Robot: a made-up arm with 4 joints.
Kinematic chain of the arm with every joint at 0, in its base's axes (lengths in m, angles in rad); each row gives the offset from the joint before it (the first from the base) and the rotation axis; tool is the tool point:
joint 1: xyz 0 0 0.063 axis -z
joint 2: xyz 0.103 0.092 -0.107 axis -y
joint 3: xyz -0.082 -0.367 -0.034 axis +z
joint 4: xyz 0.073 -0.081 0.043 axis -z
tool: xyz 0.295 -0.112 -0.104
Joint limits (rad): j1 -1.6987..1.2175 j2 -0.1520..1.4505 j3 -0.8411..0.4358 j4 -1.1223..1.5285
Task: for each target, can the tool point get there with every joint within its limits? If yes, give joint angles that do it. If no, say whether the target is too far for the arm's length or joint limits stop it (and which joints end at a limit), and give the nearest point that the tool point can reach.
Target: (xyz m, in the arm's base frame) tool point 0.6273 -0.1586 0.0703
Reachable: yes | joints -0.8962 1.0991 -0.5447 -0.1925
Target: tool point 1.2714 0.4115 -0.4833
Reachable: no: too far | nearest point 0.6692 0.2166 -0.2508 | short by 0.674 m
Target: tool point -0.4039 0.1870 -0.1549
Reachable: no: joint limits stop it (at a limit: joint 1, joint 3, joint 4) | nearest point -0.5739 0.0853 -0.1452 | short by 0.198 m
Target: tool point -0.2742 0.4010 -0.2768
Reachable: no: joint limits stop it (at a limit: joint 1, joint 3) | nearest point 0.0157 0.2789 -0.1652 | short by 0.334 m
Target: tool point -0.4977 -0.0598 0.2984
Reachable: no: joint limits stop it (at a limit: joint 1, joint 2) | nearest point -0.3662 -0.3827 0.2345 | short by 0.354 m
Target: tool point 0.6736 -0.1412 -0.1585
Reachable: yes | joints -1.1900 0.7487 -0.1416 1.2089
